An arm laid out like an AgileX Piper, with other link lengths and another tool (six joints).
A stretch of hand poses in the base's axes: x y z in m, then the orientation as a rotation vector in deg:
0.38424, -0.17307, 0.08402, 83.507, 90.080, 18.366
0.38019, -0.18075, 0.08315, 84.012, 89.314, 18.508
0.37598, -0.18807, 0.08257, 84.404, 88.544, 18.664
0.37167, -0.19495, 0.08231, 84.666, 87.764, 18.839
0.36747, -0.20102, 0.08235, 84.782, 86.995, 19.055
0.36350, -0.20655, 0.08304, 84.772, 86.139, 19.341
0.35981, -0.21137, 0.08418, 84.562, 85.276, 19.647
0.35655, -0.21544, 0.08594, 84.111, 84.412, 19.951
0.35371, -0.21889, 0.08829, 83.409, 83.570, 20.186
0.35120, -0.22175, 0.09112, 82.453, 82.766, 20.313
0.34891, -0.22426, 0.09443, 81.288, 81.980, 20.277
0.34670, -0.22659, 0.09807, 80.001, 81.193, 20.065
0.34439, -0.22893, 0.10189, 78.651, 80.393, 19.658
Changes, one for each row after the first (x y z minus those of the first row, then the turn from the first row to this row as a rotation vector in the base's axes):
-0.00405, -0.00768, -0.00087, 0.269, -0.393, -0.599
-0.00826, -0.01500, -0.00145, 0.474, -0.840, -1.143
-0.01257, -0.02188, -0.00171, 0.605, -1.353, -1.625
-0.01677, -0.02795, -0.00167, 0.667, -1.935, -2.019
-0.02074, -0.03348, -0.00098, 0.674, -2.659, -2.377
-0.02443, -0.03830, 0.00016, 0.561, -3.480, -2.639
-0.02769, -0.04237, 0.00192, 0.289, -4.404, -2.793
-0.03053, -0.04582, 0.00427, -0.186, -5.390, -2.846
-0.03304, -0.04868, 0.00710, -0.886, -6.412, -2.802
-0.03533, -0.05119, 0.01041, -1.821, -7.442, -2.714
-0.03754, -0.05352, 0.01405, -2.944, -8.450, -2.639
-0.03985, -0.05586, 0.01787, -4.231, -9.409, -2.618

